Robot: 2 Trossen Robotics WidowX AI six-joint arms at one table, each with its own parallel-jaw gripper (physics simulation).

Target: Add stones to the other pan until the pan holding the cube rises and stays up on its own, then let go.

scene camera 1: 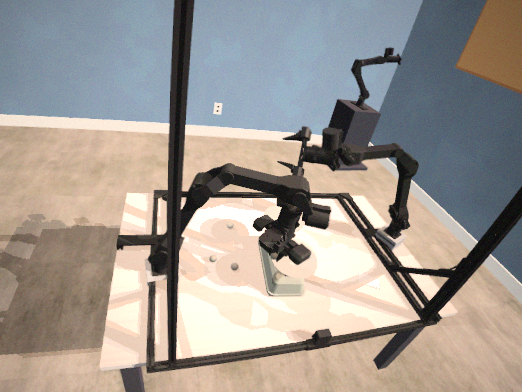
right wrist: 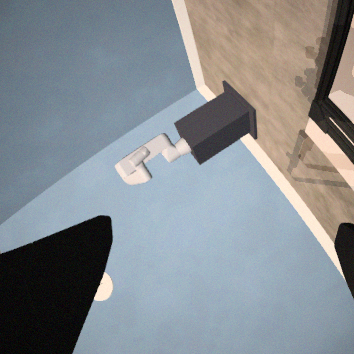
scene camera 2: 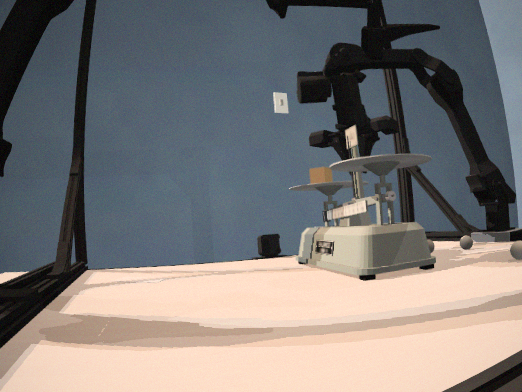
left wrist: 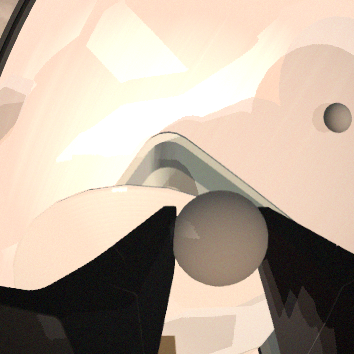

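Where they show: left gripper, fingertip midpoint: [scene camera 1: 273, 258] [left wrist: 215, 218]; right gripper, fingertip midpoint: [scene camera 1: 279, 150] [right wrist: 230, 233]; left arm's base, origin of the base link: [scene camera 1: 161, 267] [scene camera 2: 498, 230]; right arm's base, origin of the base link: [scene camera 1: 392, 232].
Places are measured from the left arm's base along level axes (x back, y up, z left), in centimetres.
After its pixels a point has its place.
In scene camera 2 the orange-brown cube [scene camera 2: 320, 175] {y 13.8, x -43.3, z -12.2 cm} [left wrist: 168, 345] {y 13.0, x -40.4, z -13.0 cm} sits on the lower, left pan [scene camera 2: 300, 188] {y 12.1, x -44.2, z -17.6 cm}. The other pan [scene camera 2: 382, 161] {y 13.3, x -45.5, z 5.6 cm} stands higher, with no stone showing on it. A pale pan [scene camera 1: 300, 267] {y 12.3, x -39.8, z -18.5 cm} [left wrist: 65, 230] {y 12.3, x -35.8, z -20.0 cm} shows beside my left gripper; I cannot tell which. The balance's grey-green base [scene camera 1: 286, 289] {y 1.3, x -38.0, z -18.2 cm} [scene camera 2: 395, 245] {y 1.9, x -45.4, z 6.8 cm} [left wrist: 210, 172] {y 0.7, x -33.8, z -12.5 cm} stands on the table. My left gripper [scene camera 1: 278, 254] {y 14.6, x -31.5, z -15.0 cm} [left wrist: 215, 218] {y 14.6, x -31.5, z -15.0 cm} is shut on a round grey stone [left wrist: 220, 239] {y 17.1, x -30.8, z -15.5 cm}, held above the balance; scene camera 2 hides its fingertips. My right gripper [scene camera 1: 282, 150] {y 32.6, x -44.6, z 19.9 cm} [right wrist: 230, 233] {y 32.6, x -44.6, z 19.9 cm} is open, raised beyond the balance.
Loose grey stones [scene camera 1: 230, 226] {y -0.3, x -28.9, z 16.6 cm} [scene camera 1: 213, 258] {y 0.2, x -17.9, z 0.6 cm} [scene camera 1: 234, 266] {y 0.3, x -24.2, z -4.3 cm} [scene camera 2: 466, 242] {y -0.6, x -19.2, z 2.3 cm} [left wrist: 337, 118] {y 0.4, x -24.8, z -4.2 cm} lie on the table left of the balance in scene camera 1. Black frame rails and upright posts [scene camera 1: 176, 150] {y 60.6, x 1.1, z -31.7 cm} surround the work area.
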